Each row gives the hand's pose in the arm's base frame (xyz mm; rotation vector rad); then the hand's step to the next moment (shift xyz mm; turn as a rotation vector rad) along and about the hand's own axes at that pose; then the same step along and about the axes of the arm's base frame.
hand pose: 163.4 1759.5 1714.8 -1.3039 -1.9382 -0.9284
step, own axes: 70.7 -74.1 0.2 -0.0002 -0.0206 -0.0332
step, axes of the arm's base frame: -92.5 16.2 40.8 -0.0158 -0.0328 0.0142
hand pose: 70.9 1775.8 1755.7 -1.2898 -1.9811 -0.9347
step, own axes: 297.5 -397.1 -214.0 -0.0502 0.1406 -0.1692
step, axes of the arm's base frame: -453.6 -132.6 262.0 0.1653 -0.1230 0.0921
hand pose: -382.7 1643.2 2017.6 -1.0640 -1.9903 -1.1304
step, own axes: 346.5 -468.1 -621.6 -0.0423 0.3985 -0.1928
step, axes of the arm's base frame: -503.8 -577.6 371.6 0.3866 -0.0603 0.2114
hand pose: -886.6 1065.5 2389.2 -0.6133 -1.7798 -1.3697
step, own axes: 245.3 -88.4 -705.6 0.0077 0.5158 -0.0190
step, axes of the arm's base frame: -0.1 -718.4 223.0 0.3970 0.1355 0.3009
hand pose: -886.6 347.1 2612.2 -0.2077 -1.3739 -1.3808
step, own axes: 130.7 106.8 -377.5 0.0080 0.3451 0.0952
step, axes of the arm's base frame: 239.4 -334.2 44.9 0.2056 0.1732 0.2365
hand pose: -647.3 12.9 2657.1 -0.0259 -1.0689 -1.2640
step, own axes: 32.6 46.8 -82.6 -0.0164 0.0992 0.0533
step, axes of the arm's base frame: 85.4 -52.7 0.5 0.0443 0.0781 0.0699
